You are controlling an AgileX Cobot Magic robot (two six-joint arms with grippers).
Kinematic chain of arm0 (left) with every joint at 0, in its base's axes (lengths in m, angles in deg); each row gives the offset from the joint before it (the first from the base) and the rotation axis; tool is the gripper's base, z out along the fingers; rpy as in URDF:
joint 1: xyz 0 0 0.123 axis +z
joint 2: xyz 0 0 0 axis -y
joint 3: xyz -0.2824 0 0.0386 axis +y
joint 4: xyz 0.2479 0 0.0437 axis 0.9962 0 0.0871
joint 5: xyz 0 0 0 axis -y
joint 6: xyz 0.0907 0 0.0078 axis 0.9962 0 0.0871
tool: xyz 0 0 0 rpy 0 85 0
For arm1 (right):
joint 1: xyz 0 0 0.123 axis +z
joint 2: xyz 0 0 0 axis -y
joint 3: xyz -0.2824 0 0.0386 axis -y
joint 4: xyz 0.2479 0 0.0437 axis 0.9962 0 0.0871
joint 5: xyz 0 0 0 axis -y
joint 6: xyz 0.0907 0 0.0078 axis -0.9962 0 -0.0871
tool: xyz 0 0 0 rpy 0 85 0
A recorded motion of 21 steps. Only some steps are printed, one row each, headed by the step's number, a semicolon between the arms.
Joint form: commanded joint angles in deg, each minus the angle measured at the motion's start. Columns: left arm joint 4, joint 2, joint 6, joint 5, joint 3, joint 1; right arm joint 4, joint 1, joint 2, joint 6, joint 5, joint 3.
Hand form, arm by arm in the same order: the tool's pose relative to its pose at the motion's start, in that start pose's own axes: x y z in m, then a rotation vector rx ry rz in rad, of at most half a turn. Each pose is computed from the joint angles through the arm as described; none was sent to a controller.
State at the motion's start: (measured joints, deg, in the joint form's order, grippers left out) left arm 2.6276 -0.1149 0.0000 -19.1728 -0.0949 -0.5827; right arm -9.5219 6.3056 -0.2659 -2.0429 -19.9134 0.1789
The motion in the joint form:
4: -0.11 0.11 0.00 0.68 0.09 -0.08; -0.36 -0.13 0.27 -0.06 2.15 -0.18
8: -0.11 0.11 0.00 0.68 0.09 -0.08; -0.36 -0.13 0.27 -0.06 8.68 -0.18
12: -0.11 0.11 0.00 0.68 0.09 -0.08; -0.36 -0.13 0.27 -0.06 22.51 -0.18
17: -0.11 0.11 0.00 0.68 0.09 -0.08; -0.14 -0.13 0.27 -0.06 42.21 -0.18
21: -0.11 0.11 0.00 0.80 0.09 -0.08; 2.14 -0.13 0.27 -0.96 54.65 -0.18
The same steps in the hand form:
4: -0.0007 -0.0002 0.0000 0.0020 -0.0123 -0.0015; -0.0026 -0.0001 -0.0001 0.0030 -0.0388 -0.0043
8: -0.0007 -0.0002 0.0000 0.0020 -0.0123 -0.0015; -0.0129 0.0004 -0.0010 -0.0014 -0.1527 -0.0045
12: -0.0007 -0.0002 0.0000 0.0020 -0.0123 -0.0015; -0.0340 0.0012 -0.0069 -0.0108 -0.3939 -0.0050
17: -0.0007 -0.0002 0.0000 0.0020 -0.0123 -0.0015; -0.0603 0.0023 -0.0236 -0.0242 -0.7375 -0.0018
21: -0.0008 -0.0001 0.0000 0.0020 -0.0144 -0.0015; -0.0734 0.0007 -0.0383 -0.0345 -0.9544 0.0534

